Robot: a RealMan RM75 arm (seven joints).
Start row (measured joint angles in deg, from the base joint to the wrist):
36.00, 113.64, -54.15, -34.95, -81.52, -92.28, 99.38
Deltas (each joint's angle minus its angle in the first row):
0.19, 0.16, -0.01, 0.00, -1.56, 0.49, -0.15
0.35, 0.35, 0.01, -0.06, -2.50, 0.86, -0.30
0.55, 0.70, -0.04, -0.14, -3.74, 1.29, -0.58
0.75, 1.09, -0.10, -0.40, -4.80, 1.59, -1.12
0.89, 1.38, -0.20, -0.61, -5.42, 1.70, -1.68
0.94, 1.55, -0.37, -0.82, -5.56, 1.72, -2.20
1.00, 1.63, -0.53, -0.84, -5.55, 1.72, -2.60
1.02, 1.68, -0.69, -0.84, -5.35, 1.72, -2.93
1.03, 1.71, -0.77, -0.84, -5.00, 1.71, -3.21
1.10, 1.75, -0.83, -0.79, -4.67, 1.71, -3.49
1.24, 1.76, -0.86, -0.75, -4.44, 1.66, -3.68
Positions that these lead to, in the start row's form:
36.19, 113.80, -54.16, -34.95, -83.08, -91.79, 99.23
36.35, 113.99, -54.14, -35.01, -84.02, -91.42, 99.08
36.55, 114.34, -54.19, -35.09, -85.26, -90.99, 98.80
36.75, 114.73, -54.25, -35.35, -86.32, -90.69, 98.26
36.89, 115.02, -54.35, -35.56, -86.94, -90.58, 97.70
36.94, 115.19, -54.52, -35.77, -87.08, -90.56, 97.18
37.00, 115.27, -54.68, -35.79, -87.07, -90.56, 96.78
37.02, 115.32, -54.84, -35.79, -86.87, -90.56, 96.45
37.03, 115.35, -54.92, -35.79, -86.52, -90.57, 96.17
37.10, 115.39, -54.98, -35.74, -86.19, -90.57, 95.89
37.24, 115.40, -55.01, -35.70, -85.96, -90.62, 95.70

